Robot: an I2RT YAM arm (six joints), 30 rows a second.
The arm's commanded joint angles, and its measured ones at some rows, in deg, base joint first. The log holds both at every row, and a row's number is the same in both.
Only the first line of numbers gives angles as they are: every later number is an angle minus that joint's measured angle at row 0.
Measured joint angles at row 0:
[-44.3 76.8 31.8 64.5 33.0 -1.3]
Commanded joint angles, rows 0 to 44:
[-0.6 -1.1 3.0 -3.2 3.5 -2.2]
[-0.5 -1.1 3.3 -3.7 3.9 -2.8]
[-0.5 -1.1 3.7 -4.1 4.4 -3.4]
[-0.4 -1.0 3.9 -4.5 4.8 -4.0]
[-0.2 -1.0 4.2 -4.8 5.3 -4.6]
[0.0 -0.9 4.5 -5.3 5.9 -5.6]
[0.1 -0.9 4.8 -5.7 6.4 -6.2]
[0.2 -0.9 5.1 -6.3 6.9 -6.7]
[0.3 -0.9 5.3 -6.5 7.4 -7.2]
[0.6 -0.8 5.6 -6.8 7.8 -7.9]
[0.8 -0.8 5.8 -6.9 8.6 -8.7]
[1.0 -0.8 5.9 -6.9 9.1 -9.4]
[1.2 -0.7 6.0 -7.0 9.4 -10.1]
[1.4 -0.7 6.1 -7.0 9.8 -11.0]
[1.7 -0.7 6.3 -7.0 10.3 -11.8]
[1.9 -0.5 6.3 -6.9 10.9 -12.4]
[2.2 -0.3 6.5 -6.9 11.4 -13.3]
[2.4 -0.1 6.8 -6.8 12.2 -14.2]
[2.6 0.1 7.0 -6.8 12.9 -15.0]
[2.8 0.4 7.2 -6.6 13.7 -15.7]
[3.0 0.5 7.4 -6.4 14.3 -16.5]
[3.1 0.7 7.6 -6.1 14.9 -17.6]
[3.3 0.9 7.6 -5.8 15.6 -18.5]
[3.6 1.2 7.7 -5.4 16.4 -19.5]
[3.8 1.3 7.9 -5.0 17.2 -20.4]
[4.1 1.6 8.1 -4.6 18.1 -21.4]
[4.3 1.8 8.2 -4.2 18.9 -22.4]
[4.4 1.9 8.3 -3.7 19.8 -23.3]
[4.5 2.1 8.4 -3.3 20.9 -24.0]
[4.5 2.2 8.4 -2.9 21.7 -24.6]
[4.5 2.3 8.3 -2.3 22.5 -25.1]
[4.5 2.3 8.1 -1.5 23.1 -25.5]
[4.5 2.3 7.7 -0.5 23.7 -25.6]
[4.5 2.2 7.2 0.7 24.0 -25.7]
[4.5 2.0 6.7 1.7 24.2 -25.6]
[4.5 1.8 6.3 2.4 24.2 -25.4]
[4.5 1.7 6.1 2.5 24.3 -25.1]
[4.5 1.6 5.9 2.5 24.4 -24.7]
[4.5 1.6 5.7 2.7 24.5 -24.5]
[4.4 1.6 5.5 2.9 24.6 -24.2]
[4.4 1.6 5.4 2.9 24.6 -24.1]
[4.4 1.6 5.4 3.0 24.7 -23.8]
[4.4 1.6 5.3 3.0 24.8 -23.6]
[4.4 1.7 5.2 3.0 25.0 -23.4]
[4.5 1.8 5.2 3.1 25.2 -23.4]
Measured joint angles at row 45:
[5.0 2.7 5.3 -3.0 22.3 -24.7]
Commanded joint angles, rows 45 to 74:
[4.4 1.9 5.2 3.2 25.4 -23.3]
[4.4 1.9 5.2 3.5 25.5 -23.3]
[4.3 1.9 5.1 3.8 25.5 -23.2]
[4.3 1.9 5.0 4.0 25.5 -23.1]
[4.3 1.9 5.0 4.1 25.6 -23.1]
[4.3 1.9 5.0 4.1 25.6 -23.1]
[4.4 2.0 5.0 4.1 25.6 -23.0]
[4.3 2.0 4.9 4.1 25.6 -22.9]
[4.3 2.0 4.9 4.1 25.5 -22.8]
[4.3 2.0 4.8 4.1 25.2 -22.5]
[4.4 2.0 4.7 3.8 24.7 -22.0]
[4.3 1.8 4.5 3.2 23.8 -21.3]
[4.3 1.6 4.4 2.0 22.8 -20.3]
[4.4 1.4 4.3 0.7 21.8 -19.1]
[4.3 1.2 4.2 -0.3 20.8 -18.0]
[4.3 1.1 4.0 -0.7 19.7 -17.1]
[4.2 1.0 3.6 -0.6 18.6 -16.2]
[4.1 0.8 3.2 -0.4 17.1 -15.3]
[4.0 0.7 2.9 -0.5 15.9 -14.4]
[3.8 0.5 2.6 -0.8 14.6 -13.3]
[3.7 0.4 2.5 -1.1 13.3 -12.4]
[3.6 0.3 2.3 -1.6 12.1 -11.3]
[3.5 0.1 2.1 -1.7 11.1 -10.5]
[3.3 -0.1 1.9 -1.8 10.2 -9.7]
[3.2 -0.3 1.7 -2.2 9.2 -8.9]
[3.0 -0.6 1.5 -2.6 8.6 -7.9]
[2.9 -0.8 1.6 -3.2 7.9 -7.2]
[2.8 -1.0 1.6 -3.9 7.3 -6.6]
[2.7 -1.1 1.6 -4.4 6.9 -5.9]
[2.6 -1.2 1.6 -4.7 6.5 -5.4]
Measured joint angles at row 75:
[3.6 0.3 2.0 -3.0 10.2 -9.7]
